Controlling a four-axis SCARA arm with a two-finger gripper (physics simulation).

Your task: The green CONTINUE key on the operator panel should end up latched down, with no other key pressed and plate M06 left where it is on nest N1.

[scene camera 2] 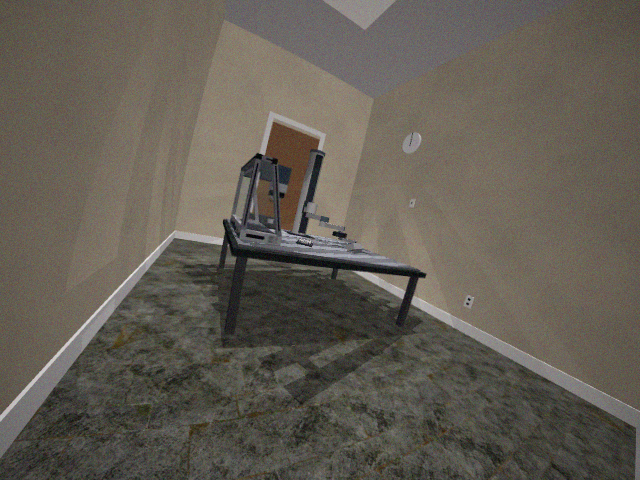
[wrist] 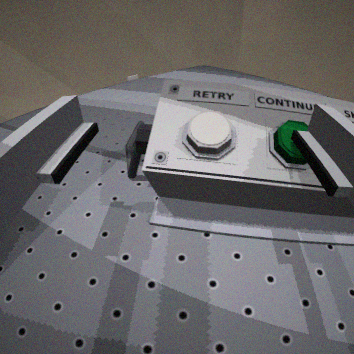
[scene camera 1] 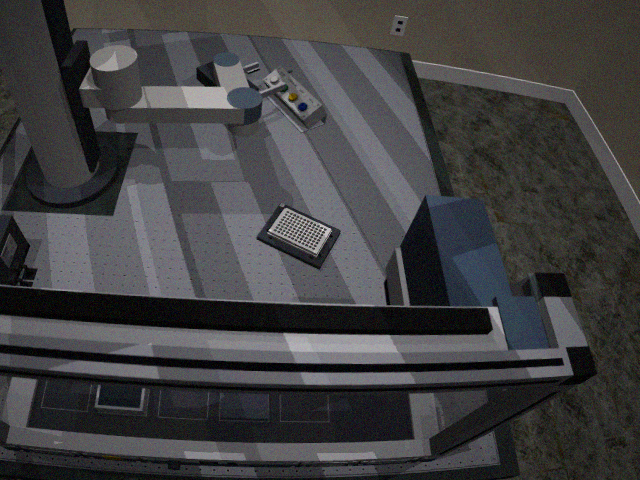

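Seen in the pictures: gripper, fingertip midpoint: [scene camera 2: 355, 242] [wrist: 194, 112] [scene camera 1: 271, 75]; arm's base, origin of the base link: [scene camera 2: 298, 235] [scene camera 1: 73, 172].
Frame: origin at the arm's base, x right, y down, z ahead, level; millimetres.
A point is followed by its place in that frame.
Observation:
The operator panel [scene camera 1: 316, 116] @[x -216, y -59, z 653 mm] [wrist: 250, 164] @[x -328, y -67, z 531 mm] stands tilted at the back. Its green CONTINUE key [scene camera 1: 283, 88] [wrist: 286, 142] @[x -316, y -80, z 546 mm] is partly hidden by a finger in the wrist view; whether it is latched cannot be told. The white RETRY key [wrist: 210, 129] @[x -352, y -81, z 525 mm] [scene camera 1: 274, 80] @[x -347, y -80, z 527 mm] stands up from its collar. My gripper [wrist: 194, 112] @[x -355, y -93, z 515 mm] [scene camera 1: 262, 79] @[x -355, y -93, z 515 mm] is open and empty, fingers wide apart. In the wrist view the right finger overlaps the green key and the left is out beside the panel; contact cannot be told. Plate M06 [scene camera 1: 299, 230] @[x 182, y -38, z 601 mm] [scene camera 2: 305, 241] @[x 203, y -40, z 660 mm] sits on dark nest N1 [scene camera 1: 323, 257] @[x 245, y -25, z 657 mm].
Yellow [scene camera 1: 293, 96] @[x -269, y -83, z 584 mm] and blue [scene camera 1: 302, 106] @[x -227, y -82, z 610 mm] keys are farther along the panel. A dark bracket [wrist: 135, 150] @[x -411, y -47, z 514 mm] is at the panel's left end. The arm column [scene camera 1: 46, 103] @[x 68, y -285, z 32 mm] stands left. A framed enclosure [scene camera 1: 258, 341] @[x 664, y -509, z 502 mm] spans the front, with a blue box [scene camera 1: 465, 242] @[x 535, y -501, z 735 mm] at its right.

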